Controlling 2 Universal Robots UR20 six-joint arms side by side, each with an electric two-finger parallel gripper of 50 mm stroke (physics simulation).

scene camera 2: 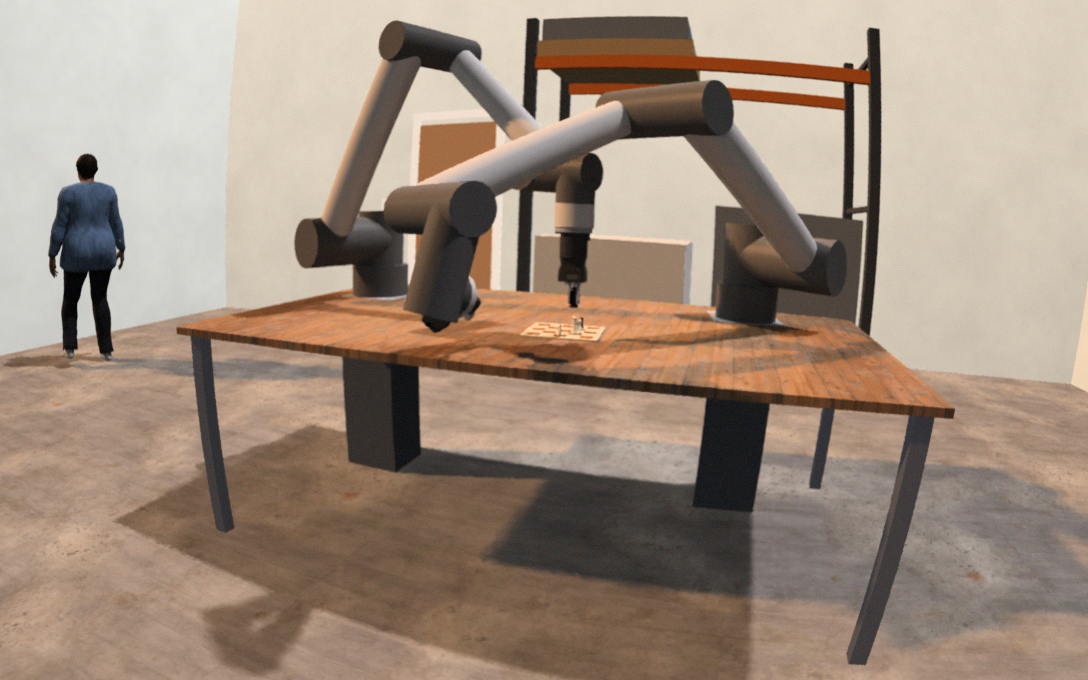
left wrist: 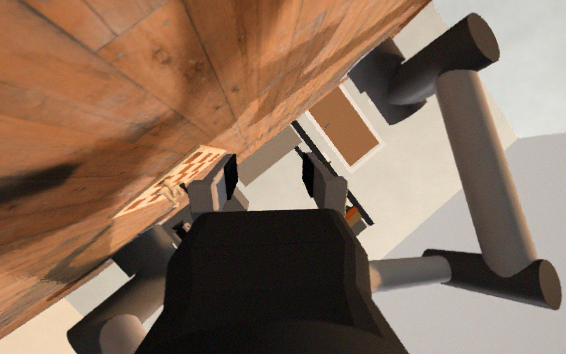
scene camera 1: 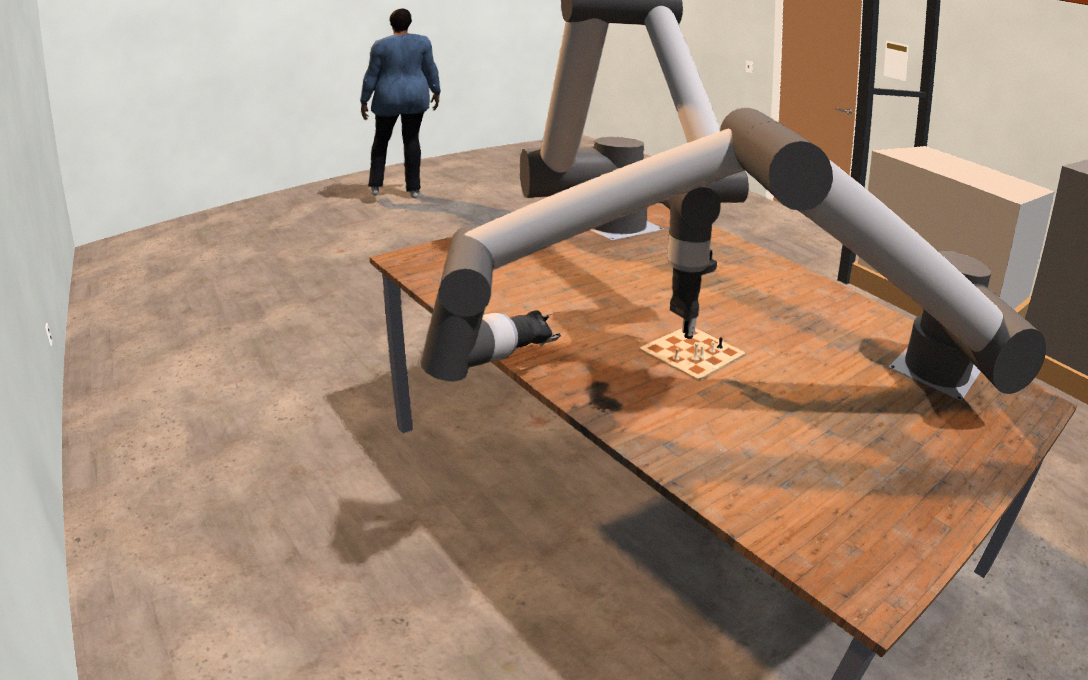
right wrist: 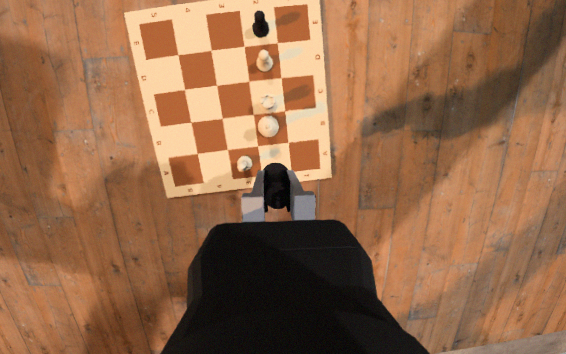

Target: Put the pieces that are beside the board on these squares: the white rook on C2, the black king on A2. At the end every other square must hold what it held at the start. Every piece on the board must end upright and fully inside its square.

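Frame: origin at the left arm's base, x ahead, y left, z up, level; centimetres.
Seen in the pictures: left gripper, fingertip midpoint: (left wrist: 270, 166) (scene camera 1: 552, 327); right gripper, fingertip midpoint: (scene camera 2: 573, 303) (left wrist: 180, 228) (scene camera 1: 688, 333) (right wrist: 275, 182); left arm's base, link origin: (scene camera 2: 745, 318) (left wrist: 136, 239) (scene camera 1: 937, 368); right arm's base, link origin: (scene camera 2: 380, 294) (left wrist: 367, 56) (scene camera 1: 616, 224).
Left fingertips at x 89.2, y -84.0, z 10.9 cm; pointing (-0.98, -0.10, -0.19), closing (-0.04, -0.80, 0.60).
Observation:
Pixels of each thing's middle, then the offset from my left fingertips to it. "pt": a spot on its surface instead.
- board, surface spot: (right wrist: 172, 191) (scene camera 1: 643, 347) pt dz -10.3, dx -24.6, dy +10.6 cm
- white rook, body centre: (right wrist: 267, 102) dz -8.6, dx -33.4, dy +24.7 cm
- Square A2, surface spot: (right wrist: 273, 154) pt dz -10.3, dx -27.3, dy +24.4 cm
- black king, body centre: (right wrist: 276, 187) (left wrist: 187, 235) (scene camera 2: 574, 295) dz +1.2, dx -26.4, dy +24.4 cm
- white pawn, body centre: (right wrist: 264, 58) dz -8.7, dx -38.0, dy +25.1 cm
- black pawn, body centre: (right wrist: 260, 21) dz -8.7, dx -41.7, dy +25.2 cm
- small white piece, body centre: (right wrist: 243, 165) (left wrist: 169, 187) dz -8.7, dx -26.8, dy +20.7 cm
The board (scene camera 1: 653, 348) (scene camera 2: 531, 331) (right wrist: 172, 191) lies on the table. The white rook (right wrist: 268, 101) stands upright on C2. Square A2 (right wrist: 273, 154) shows bare where it is visible. My right gripper (scene camera 1: 689, 330) (scene camera 2: 573, 298) (right wrist: 275, 182) points down above the board and is shut on the black king (right wrist: 277, 181); in the right wrist view it is just below A2, past the board's edge. The king's lower part is hidden. My left gripper (scene camera 1: 553, 327) (left wrist: 270, 166) is open and empty, off to the left of the board.
A white piece (right wrist: 268, 126) stands on B2, beside the rook. A white pawn (right wrist: 264, 60) is on D2, a black pawn (right wrist: 260, 24) on E2 and a small white piece (right wrist: 244, 163) on A3. The left arm reaches across in front of the right arm. A person (scene camera 1: 399, 72) stands beyond the table.

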